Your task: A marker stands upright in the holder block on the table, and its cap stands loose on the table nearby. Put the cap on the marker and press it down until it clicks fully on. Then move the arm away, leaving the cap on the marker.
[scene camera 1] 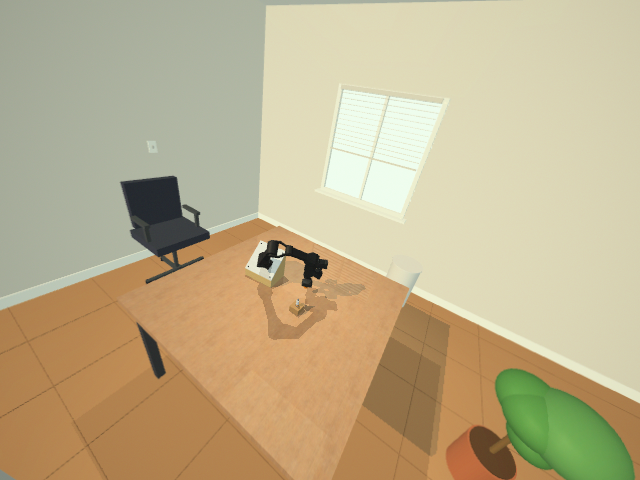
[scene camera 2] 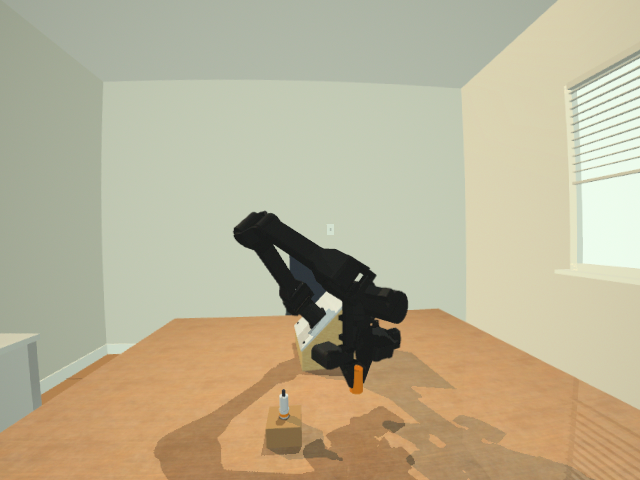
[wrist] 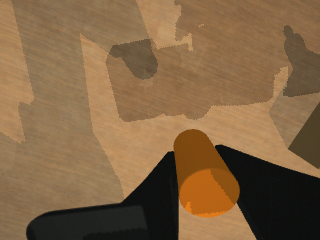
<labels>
my gripper: holds an orange cap (wrist: pixel 206 187)
</labels>
